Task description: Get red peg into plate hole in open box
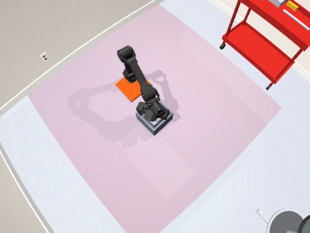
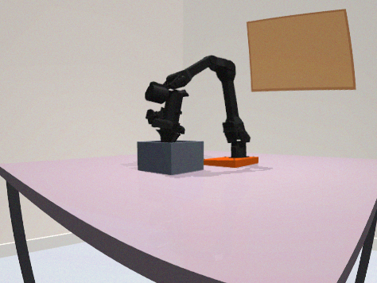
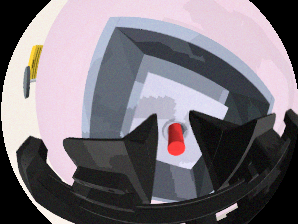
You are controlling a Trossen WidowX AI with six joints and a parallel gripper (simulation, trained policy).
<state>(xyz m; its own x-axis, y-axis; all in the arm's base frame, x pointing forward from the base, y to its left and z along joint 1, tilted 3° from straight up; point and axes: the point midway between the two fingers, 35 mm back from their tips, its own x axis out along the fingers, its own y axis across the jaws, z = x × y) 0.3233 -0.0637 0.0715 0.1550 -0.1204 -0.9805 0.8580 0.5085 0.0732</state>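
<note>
The red peg is 10 mm behind my gripper tip, 20 mm to the left of it and 10 mm below it. Also, from my gripper tip: plate (10 mm behind, 10 mm to the left, 20 mm below); then grey box (10 mm behind, 10 mm to the left, 30 mm below).
</note>
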